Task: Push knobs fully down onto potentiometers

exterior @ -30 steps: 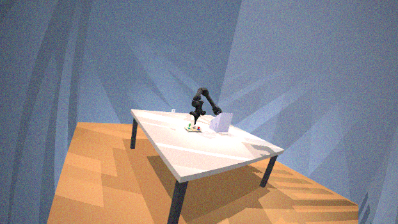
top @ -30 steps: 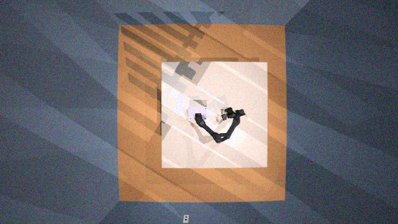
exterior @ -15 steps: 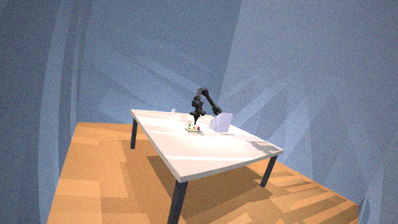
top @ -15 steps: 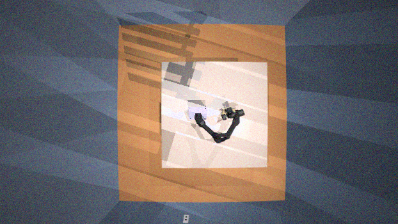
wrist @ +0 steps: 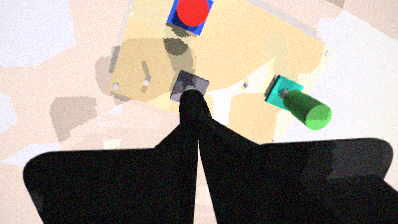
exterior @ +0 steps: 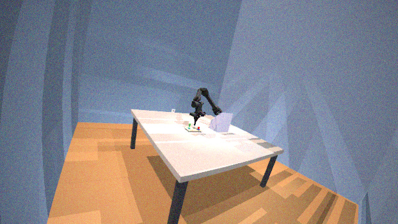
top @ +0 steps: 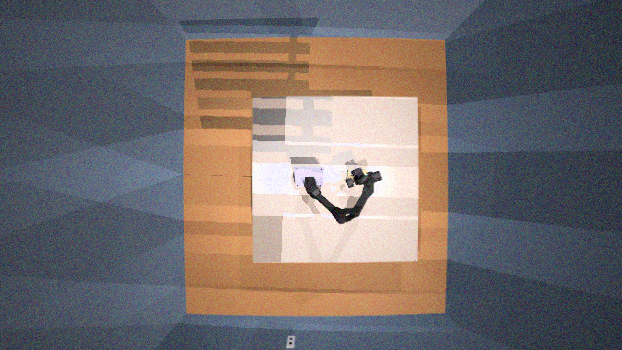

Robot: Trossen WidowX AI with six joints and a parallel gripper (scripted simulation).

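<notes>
My gripper tip is 8 cm short of the dark green knob, 3 cm above it and 1 cm to the right of it.
</notes>
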